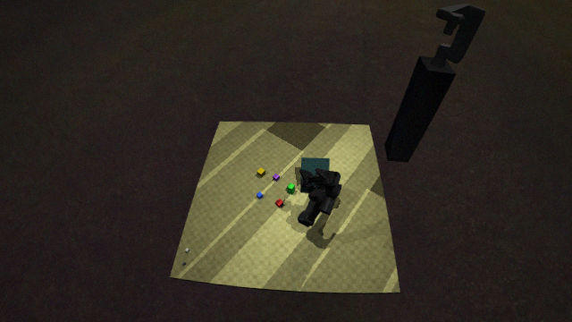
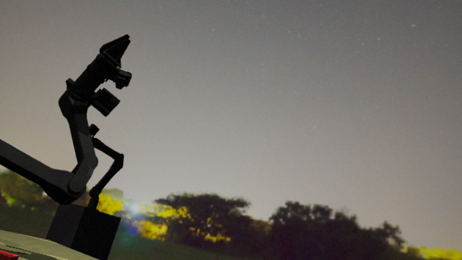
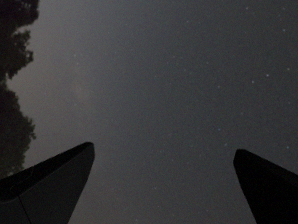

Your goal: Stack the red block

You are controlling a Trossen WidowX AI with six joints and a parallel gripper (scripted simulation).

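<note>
My gripper tip is 160 mm short of the red block, 150 mm to the left of it and 590 mm above it. From my gripper tip the other things lie so: purple block: 210 mm ahead, 340 mm to the right, 590 mm below; then yellow block: 320 mm ahead, 370 mm to the right, 590 mm below; then blue block: 300 mm ahead, 190 mm to the right, 590 mm below.
</note>
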